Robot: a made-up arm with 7 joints. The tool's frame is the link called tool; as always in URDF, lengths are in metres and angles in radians. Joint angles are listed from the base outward. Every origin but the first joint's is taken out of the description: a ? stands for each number. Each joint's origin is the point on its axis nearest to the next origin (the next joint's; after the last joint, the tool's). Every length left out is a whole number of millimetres.
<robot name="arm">
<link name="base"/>
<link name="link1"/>
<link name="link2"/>
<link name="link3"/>
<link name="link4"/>
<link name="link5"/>
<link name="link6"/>
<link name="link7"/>
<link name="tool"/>
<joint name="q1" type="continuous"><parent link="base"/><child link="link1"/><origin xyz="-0.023 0.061 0.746" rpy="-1.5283 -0.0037 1.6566"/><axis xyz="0 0 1"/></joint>
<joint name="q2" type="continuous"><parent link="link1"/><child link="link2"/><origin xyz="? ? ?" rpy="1.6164 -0.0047 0.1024"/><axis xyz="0 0 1"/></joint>
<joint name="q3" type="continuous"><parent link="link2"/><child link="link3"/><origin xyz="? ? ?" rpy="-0.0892 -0.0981 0.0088"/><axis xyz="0 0 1"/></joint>
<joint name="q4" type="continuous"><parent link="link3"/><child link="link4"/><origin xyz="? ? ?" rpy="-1.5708 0 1.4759"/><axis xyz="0 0 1"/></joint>
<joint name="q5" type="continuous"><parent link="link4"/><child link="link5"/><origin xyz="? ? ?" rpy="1.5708 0 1.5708"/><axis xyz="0 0 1"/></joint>
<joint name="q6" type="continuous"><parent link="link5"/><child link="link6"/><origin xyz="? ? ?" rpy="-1.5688 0.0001 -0.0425"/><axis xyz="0 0 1"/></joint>
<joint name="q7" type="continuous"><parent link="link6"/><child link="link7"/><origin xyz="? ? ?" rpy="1.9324 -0.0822 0.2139"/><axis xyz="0 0 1"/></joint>
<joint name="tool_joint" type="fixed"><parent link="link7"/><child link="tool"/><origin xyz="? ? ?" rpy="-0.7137 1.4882 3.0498"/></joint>
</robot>
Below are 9 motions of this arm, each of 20 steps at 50 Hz.
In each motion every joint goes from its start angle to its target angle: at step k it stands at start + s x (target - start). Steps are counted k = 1, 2, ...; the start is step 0. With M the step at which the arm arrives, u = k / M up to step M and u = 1 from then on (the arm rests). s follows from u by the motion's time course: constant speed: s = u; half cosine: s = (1 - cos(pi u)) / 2; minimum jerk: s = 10 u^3 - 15 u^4 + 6 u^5.
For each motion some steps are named. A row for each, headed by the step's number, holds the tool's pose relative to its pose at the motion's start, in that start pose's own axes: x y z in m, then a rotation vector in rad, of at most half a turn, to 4 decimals.
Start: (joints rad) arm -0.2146 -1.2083 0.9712 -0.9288 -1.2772 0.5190 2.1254
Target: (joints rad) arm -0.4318 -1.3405 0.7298 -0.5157 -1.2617 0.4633 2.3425
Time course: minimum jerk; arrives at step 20
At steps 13, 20:
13: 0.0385 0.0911 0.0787 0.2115 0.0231 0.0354
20: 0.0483 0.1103 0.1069 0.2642 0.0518 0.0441

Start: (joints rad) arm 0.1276 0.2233 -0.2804 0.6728 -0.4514 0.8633 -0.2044
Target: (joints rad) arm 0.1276 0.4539 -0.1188 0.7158 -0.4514 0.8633 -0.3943
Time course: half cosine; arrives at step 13
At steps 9, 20:
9: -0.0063 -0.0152 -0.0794 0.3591 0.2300 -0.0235
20: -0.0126 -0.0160 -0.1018 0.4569 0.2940 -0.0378

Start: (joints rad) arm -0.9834 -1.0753 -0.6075 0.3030 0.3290 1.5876 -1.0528
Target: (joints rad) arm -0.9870 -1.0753 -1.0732 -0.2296 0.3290 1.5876 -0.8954
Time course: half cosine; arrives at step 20
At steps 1, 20:
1: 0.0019 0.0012 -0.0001 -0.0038 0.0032 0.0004
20: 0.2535 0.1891 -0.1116 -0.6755 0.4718 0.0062

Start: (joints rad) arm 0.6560 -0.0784 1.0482 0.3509 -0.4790 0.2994 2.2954
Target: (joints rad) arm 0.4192 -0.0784 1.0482 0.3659 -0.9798 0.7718 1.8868
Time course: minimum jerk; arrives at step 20
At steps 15, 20:
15: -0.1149 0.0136 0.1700 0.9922 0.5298 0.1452
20: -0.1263 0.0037 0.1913 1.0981 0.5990 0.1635

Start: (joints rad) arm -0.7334 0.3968 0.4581 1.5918 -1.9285 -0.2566 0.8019
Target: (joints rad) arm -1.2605 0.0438 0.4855 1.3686 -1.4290 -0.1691 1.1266
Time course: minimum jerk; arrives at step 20
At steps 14, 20:
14: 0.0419 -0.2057 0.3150 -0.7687 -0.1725 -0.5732
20: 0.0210 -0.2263 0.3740 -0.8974 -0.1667 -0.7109

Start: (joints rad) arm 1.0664 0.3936 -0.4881 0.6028 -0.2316 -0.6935 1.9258
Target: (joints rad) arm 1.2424 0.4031 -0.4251 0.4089 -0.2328 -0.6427 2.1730
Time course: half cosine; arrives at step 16
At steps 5, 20:
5: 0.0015 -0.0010 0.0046 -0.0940 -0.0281 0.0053
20: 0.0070 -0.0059 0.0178 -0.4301 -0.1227 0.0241

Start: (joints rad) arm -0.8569 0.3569 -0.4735 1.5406 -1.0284 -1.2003 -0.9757
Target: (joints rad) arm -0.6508 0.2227 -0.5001 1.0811 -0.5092 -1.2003 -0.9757
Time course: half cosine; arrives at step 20
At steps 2, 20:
2: -0.0055 -0.0008 0.0010 -0.0087 0.0015 -0.0179
20: -0.1789 0.0765 0.0550 -0.4370 0.0489 -0.7042

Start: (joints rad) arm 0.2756 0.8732 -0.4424 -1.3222 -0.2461 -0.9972 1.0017
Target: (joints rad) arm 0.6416 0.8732 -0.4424 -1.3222 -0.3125 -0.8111 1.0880
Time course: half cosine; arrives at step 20
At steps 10, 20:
10: 0.0142 -0.0093 -0.0058 0.0893 0.1453 -0.0222
20: 0.0270 -0.0152 -0.0108 0.1678 0.3032 -0.0442

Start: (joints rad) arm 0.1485 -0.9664 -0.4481 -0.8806 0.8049 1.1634 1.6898
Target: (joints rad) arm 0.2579 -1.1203 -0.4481 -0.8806 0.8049 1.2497 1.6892
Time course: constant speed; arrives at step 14
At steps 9, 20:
9: -0.0553 -0.0149 -0.0163 -0.0671 0.1256 -0.0037
20: -0.0873 -0.0235 -0.0229 -0.1041 0.1962 -0.0072

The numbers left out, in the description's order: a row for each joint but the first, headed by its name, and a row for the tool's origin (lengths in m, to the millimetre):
q2: 0.242 -0.132 0
q3: 0.1 -0.091 0
q4: 0.047 -0.188 0
q5: 0.111 0.023 0
q6: 0.031 0.381 0
q7: -0.284 -0.061 0
tool: -0.057 -0.062 0

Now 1 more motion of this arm.
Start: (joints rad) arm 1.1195 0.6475 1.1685 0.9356 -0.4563 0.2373 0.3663
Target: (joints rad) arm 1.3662 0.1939 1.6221 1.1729 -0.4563 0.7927 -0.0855
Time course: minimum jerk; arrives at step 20
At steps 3, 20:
3: -0.0061 -0.0045 -0.0035 0.0163 -0.0057 -0.0126
20: -0.2533 -0.1440 -0.1420 0.6122 -0.2948 -0.4108

